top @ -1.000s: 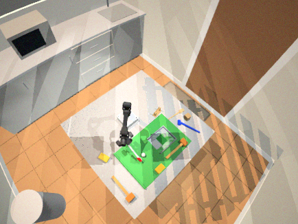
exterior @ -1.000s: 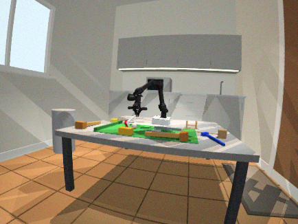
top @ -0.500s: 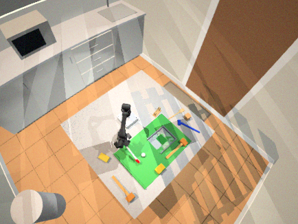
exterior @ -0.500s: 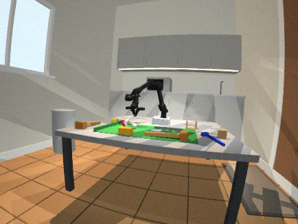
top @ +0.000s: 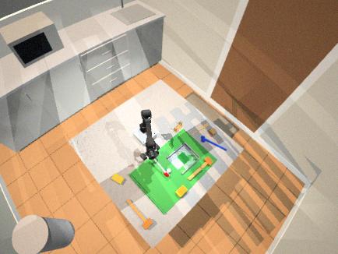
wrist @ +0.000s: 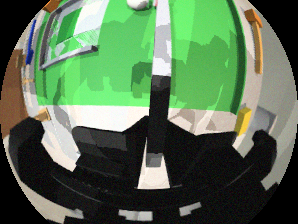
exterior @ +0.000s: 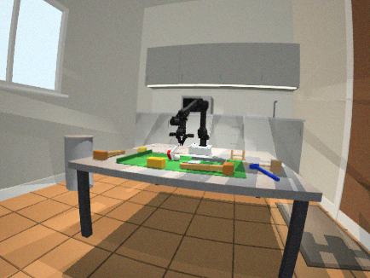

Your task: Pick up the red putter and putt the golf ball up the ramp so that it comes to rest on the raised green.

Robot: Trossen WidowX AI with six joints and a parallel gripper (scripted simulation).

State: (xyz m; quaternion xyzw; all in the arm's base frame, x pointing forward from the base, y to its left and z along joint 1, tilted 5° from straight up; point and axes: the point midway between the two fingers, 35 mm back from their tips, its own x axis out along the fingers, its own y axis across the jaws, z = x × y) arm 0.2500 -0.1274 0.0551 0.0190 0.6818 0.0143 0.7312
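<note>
Right now my gripper tip is 12 cm short of the red putter. From my gripper tip the other things lie so: small wooden rack 7 cm behind, 43 cm to the left, 4 cm below; then white golf ball 22 cm ahead, 6 cm to the left, 5 cm below; then green mat 23 cm ahead, 11 cm to the left, 7 cm below.
</note>
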